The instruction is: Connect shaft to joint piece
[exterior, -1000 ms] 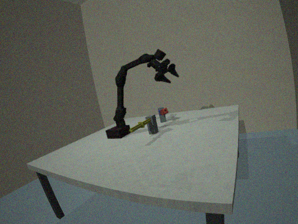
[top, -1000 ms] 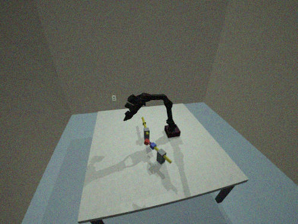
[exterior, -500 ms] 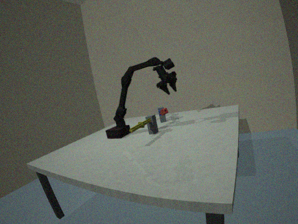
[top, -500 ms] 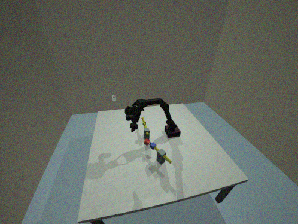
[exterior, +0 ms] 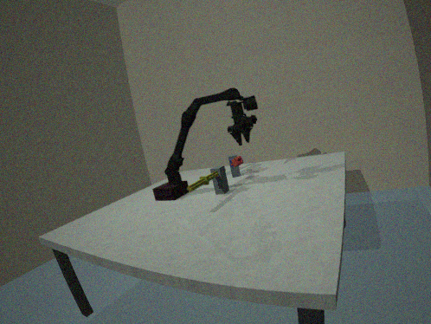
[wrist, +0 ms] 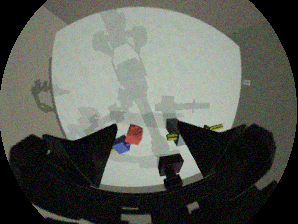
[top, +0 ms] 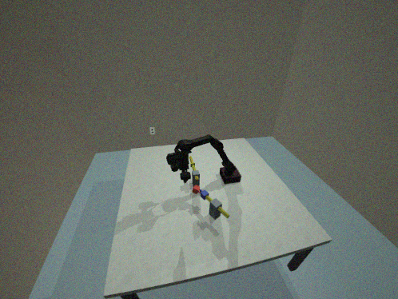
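The red joint piece lies 9 cm below my gripper tip, 8 cm behind it and 4 cm to the left of it.
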